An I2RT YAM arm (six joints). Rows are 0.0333 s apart.
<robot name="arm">
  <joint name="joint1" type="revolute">
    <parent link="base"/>
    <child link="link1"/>
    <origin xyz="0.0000 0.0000 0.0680" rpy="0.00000 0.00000 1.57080"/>
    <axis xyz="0 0 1"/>
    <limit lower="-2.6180" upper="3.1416"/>
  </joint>
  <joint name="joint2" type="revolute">
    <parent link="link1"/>
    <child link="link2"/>
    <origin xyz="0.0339 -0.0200 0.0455" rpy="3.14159 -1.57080 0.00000"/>
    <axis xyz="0 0 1"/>
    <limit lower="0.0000" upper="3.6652"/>
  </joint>
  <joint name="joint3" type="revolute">
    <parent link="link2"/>
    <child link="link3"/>
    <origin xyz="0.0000 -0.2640 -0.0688" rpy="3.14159 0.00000 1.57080"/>
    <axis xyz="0 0 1"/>
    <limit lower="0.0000" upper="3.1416"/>
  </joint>
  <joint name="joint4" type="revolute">
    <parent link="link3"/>
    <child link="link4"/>
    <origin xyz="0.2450 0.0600 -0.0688" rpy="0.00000 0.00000 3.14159"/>
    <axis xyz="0 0 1"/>
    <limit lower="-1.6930" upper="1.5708"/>
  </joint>
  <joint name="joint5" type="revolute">
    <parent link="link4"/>
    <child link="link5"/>
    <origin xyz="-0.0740 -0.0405 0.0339" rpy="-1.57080 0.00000 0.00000"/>
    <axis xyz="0 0 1"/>
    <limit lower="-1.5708" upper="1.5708"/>
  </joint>
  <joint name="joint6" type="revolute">
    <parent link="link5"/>
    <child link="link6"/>
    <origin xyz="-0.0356 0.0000 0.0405" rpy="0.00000 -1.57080 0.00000"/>
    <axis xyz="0 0 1"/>
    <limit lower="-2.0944" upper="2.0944"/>
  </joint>
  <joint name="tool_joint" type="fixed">
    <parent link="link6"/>
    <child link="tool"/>
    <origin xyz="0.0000 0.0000 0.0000"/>
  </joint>
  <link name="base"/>
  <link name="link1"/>
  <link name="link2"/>
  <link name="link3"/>
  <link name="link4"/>
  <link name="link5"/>
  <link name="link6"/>
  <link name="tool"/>
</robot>
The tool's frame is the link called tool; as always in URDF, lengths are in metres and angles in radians.
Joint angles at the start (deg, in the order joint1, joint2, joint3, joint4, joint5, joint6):
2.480, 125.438, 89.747, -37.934, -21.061, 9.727
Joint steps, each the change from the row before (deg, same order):
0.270, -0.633, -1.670, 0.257, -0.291, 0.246
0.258, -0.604, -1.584, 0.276, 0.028, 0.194
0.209, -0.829, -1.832, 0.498, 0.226, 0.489
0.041, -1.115, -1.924, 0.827, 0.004, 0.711
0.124, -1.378, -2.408, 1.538, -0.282, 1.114
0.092, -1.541, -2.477, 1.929, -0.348, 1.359
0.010, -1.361, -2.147, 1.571, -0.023, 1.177
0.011, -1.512, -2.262, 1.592, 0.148, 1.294
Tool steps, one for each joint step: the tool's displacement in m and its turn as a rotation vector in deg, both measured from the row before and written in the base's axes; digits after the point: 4 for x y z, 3 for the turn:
-0.0057, 0.0020, -0.0029, 0.303, 0.884, 0.130
-0.0054, 0.0016, -0.0027, -0.018, 0.775, 0.076
-0.0060, 0.0011, -0.0022, -0.140, 0.675, -0.289
-0.0058, 0.0000, -0.0004, 0.147, 0.247, -0.603
-0.0066, 0.0007, -0.0004, 0.541, -0.073, -0.809
-0.0063, 0.0005, 0.0005, 0.700, -0.453, -1.034
-0.0057, -0.0003, 0.0004, 0.349, -0.328, -1.033
-0.0063, -0.0004, 0.0007, 0.234, -0.350, -1.182

